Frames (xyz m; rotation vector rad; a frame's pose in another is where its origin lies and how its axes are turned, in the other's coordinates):
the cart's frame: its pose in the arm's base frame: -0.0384 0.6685 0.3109 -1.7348 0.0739 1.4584
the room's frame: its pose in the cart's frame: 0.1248 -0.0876 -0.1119 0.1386 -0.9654 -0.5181
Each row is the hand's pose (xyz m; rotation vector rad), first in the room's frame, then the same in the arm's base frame.
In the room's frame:
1: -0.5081 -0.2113 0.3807 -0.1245 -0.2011 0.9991
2: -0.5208 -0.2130 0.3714 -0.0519 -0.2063 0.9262
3: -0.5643 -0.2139 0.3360 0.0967 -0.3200 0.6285
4: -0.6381 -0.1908 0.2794 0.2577 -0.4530 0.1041
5: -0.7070 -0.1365 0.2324 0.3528 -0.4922 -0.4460
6: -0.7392 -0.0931 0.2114 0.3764 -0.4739 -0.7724
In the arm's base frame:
1: 0.0669 0.2204 0.7004 -1.0985 -0.6311 2.6431
2: 0.0774 0.2091 0.6970 -0.9980 -0.5943 2.5977
3: 0.1131 0.1697 0.6790 -0.6405 -0.6550 2.4122
4: 0.1559 0.0981 0.6319 -0.1883 -0.7592 1.9976
5: 0.1712 0.0246 0.5665 0.1166 -0.8138 1.4957
6: 0.1665 -0.0131 0.5227 0.2361 -0.8274 1.1796

